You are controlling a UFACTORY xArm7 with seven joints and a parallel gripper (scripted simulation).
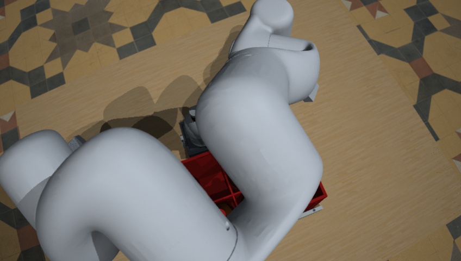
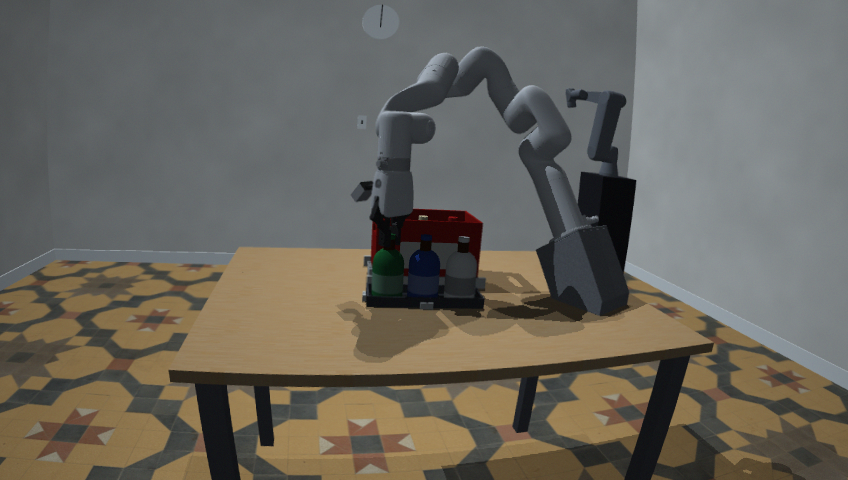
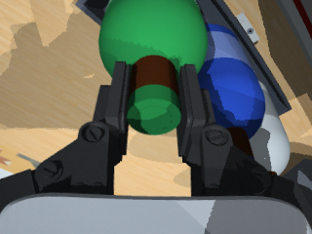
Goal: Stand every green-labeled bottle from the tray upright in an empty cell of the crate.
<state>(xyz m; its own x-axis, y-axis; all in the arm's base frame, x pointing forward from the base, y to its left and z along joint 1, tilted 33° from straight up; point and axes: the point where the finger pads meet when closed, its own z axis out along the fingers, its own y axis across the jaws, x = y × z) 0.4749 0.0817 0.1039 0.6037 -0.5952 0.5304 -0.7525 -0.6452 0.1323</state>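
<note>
The green bottle lies 70 mm below my hand. From my hand the other things lie so: dark tray: 140 mm below, 90 mm behind, 10 mm to the left; then white bottle: 170 mm behind, 70 mm below, 20 mm to the left; then blue bottle: 90 mm behind, 70 mm below, 10 mm to the left.
</note>
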